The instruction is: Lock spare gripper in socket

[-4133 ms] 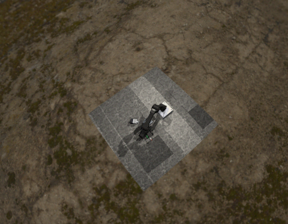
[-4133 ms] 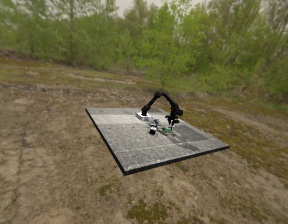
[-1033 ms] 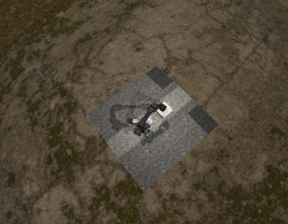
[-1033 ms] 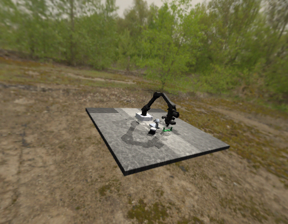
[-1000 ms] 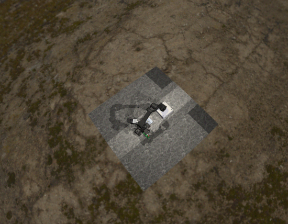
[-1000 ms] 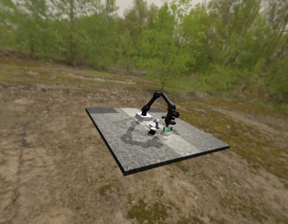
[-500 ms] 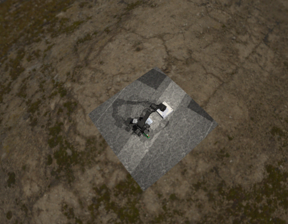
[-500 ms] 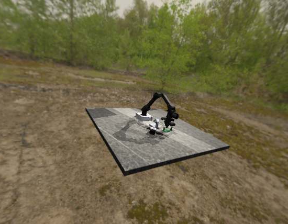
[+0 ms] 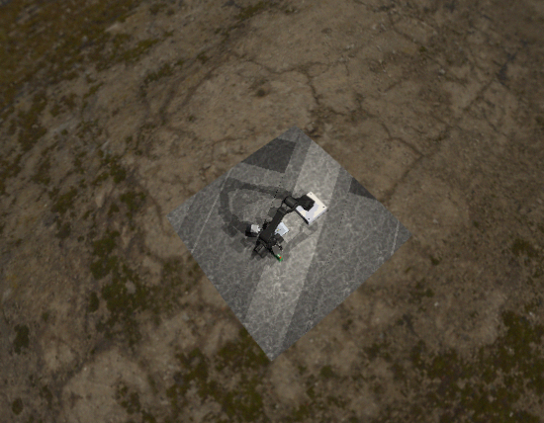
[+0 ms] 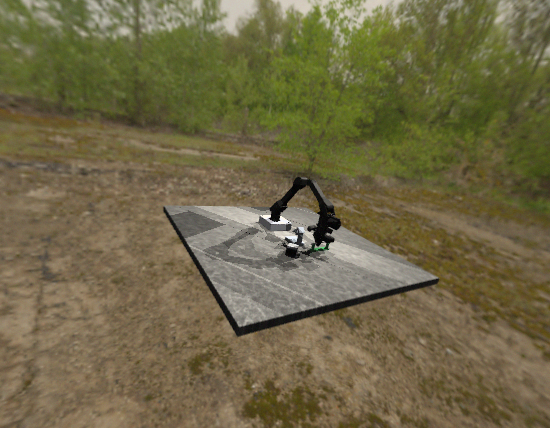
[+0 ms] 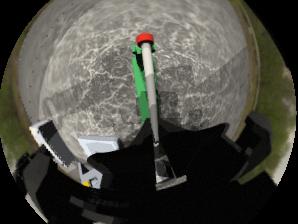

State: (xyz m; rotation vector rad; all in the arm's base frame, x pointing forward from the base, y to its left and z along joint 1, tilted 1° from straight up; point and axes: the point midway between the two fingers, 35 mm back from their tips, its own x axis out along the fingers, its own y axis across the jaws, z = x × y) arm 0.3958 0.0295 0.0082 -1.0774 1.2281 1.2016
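Right now my gripper tip is 20 mm to the right of the green mount. From my gripper tip the other things lie so: spare gripper: 20 mm behind, 190 mm to the right; then grey mount: 120 mm behind, 70 mm to the right, 30 mm above.
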